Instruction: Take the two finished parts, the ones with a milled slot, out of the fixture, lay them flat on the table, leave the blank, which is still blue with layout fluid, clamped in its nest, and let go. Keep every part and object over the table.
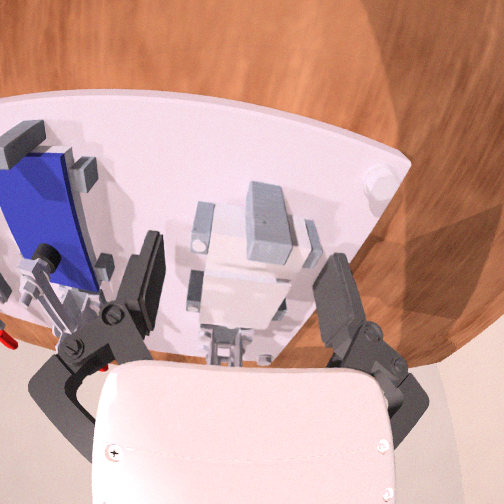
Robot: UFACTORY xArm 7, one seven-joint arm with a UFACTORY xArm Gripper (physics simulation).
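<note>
A white fixture plate [200,165] lies on the wooden table. At its left, the blue blank [42,220] sits in its nest with a black-tipped clamp arm [45,260] pressing on its near end. My gripper [245,290] is open, its two dark fingers on either side of a pale part [240,290] that sits in the right nest between grey locator blocks. A taller grey block [267,225] stands at the part's far end. I cannot make out a slot on the pale part. The fingers are apart from the part's sides.
A small clamp mechanism [225,347] sits at the pale part's near end. A red handle tip [7,341] shows at the left edge. The plate's right corner has a round white foot [380,180]. Wooden table top extends beyond and to the right.
</note>
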